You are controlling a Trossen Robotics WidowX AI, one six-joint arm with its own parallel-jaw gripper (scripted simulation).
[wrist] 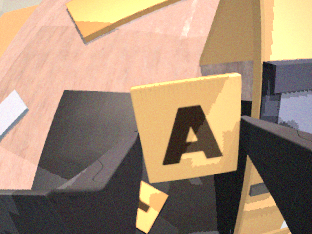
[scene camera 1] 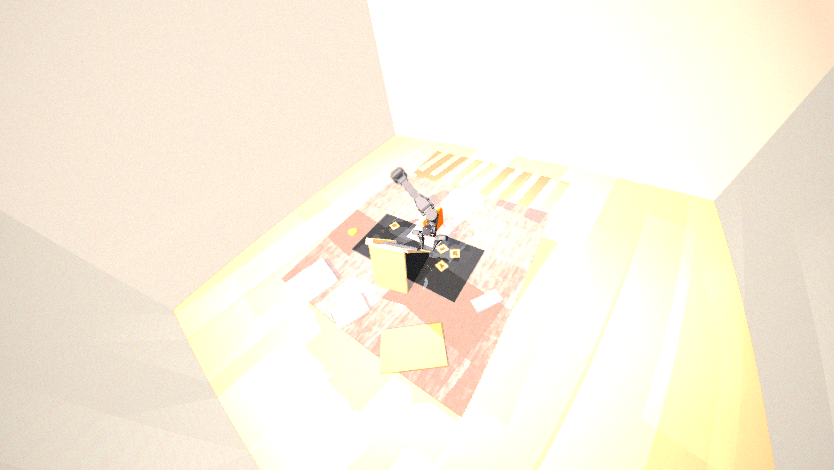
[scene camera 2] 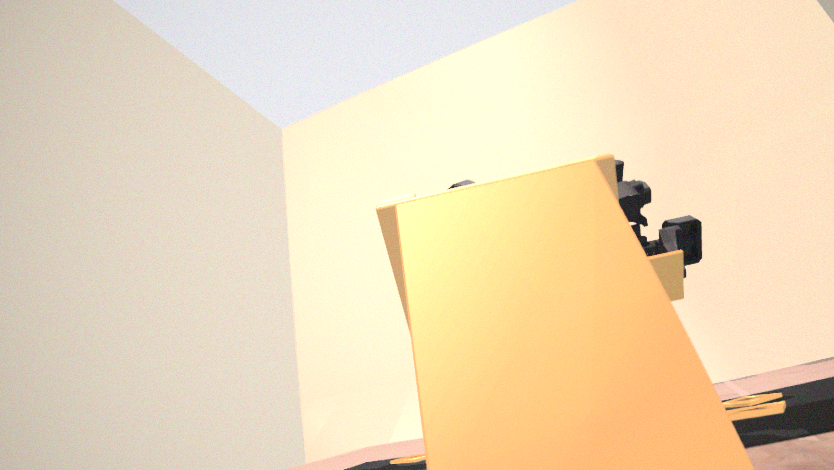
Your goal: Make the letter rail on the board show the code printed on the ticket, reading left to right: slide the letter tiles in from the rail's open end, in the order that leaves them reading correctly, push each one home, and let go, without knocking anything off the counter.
Observation:
The gripper (scene camera 2: 659,280) holds a letter tile (scene camera 2: 669,267). Also in view: a black mat (wrist: 87,124).
The gripper shows as well in the wrist view (wrist: 190,131).

